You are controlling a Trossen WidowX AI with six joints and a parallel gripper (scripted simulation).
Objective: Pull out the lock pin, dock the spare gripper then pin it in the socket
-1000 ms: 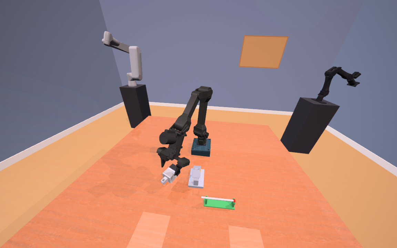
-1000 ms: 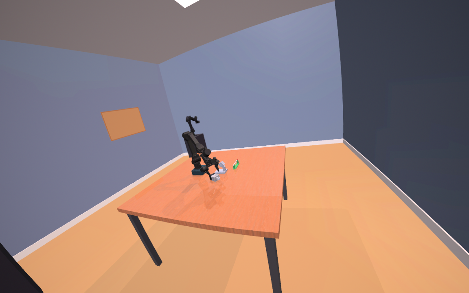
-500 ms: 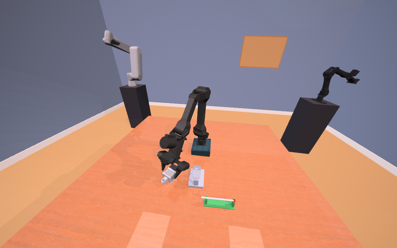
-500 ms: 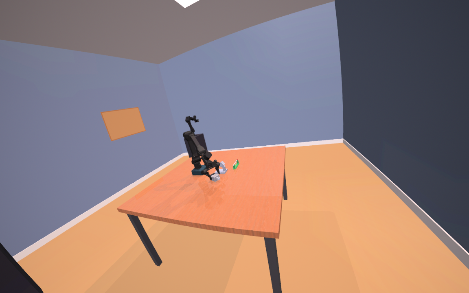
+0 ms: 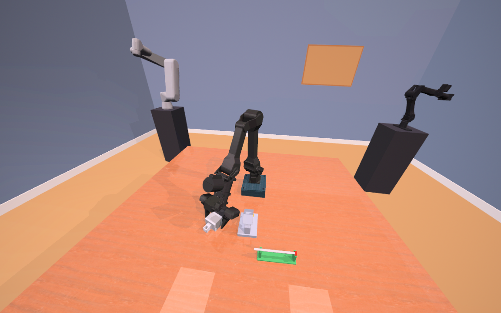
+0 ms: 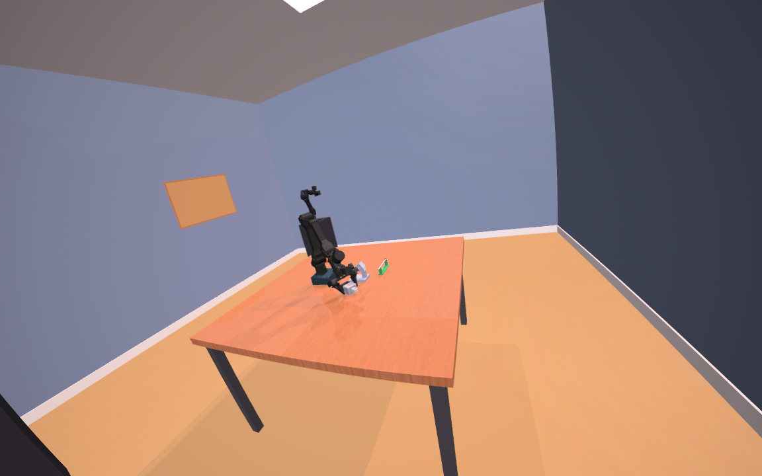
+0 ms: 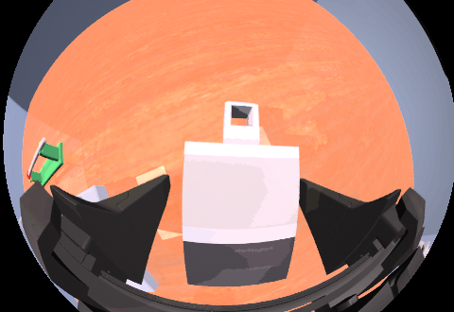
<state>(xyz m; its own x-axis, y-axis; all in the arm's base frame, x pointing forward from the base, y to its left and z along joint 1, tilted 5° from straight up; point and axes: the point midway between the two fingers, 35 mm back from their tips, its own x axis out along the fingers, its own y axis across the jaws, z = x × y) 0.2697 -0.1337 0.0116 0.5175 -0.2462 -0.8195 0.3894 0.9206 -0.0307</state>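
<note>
The mount lies 1 cm behind my gripper tip, 15 cm to the left of it and 4 cm above it. The rest, counted from my gripper tip: spare gripper (1 cm behind, 1 cm above); green stand (9 cm ahead, 28 cm to the left, 1 cm above).
</note>
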